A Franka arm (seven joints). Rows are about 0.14 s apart.
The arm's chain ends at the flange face. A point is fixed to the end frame.
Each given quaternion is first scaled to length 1.
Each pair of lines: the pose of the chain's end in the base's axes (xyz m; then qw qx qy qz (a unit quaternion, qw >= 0)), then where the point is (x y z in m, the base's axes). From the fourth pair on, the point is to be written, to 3 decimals.
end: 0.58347 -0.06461 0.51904 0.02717 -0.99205 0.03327 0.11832
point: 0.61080 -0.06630 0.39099
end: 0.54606 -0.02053 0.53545 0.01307 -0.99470 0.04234 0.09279
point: 0.57968 -0.02677 0.40905
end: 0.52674 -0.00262 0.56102 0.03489 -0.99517 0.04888 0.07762
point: 0.56431 -0.00433 0.43560
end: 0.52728 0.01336 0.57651 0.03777 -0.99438 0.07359 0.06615
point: 0.567 0.010 0.452
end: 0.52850 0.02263 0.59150 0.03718 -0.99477 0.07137 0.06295
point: 0.569 0.019 0.467
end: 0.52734 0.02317 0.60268 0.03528 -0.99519 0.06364 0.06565
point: 0.568 0.020 0.478
